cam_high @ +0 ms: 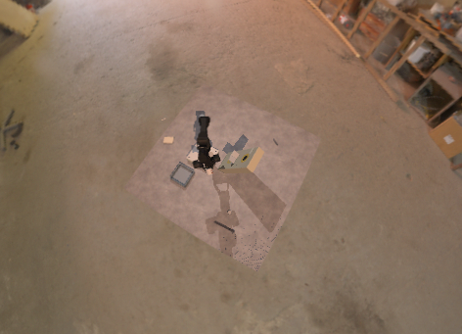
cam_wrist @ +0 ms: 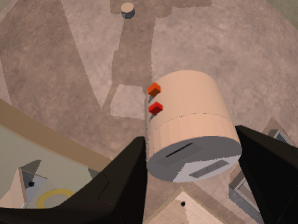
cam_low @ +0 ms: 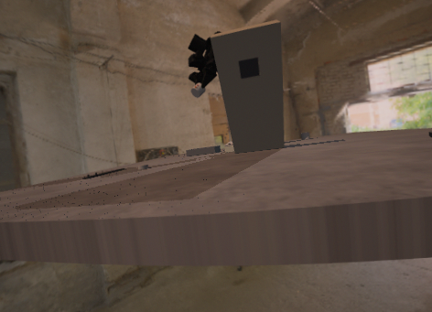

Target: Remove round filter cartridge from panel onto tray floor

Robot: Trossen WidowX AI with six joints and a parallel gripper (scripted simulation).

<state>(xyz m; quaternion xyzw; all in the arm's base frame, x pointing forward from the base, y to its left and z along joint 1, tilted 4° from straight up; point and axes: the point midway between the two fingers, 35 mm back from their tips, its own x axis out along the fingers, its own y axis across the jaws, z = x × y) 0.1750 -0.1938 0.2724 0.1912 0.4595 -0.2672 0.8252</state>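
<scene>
My gripper tip is 27 cm above the grey tray, 24 cm past it and 10 cm to the left of it. From my gripper tip the other things lie so: small beige block 55 cm behind, 27 cm below, 9 cm to the left; then grey round filter cartridge right at my gripper tip.
</scene>
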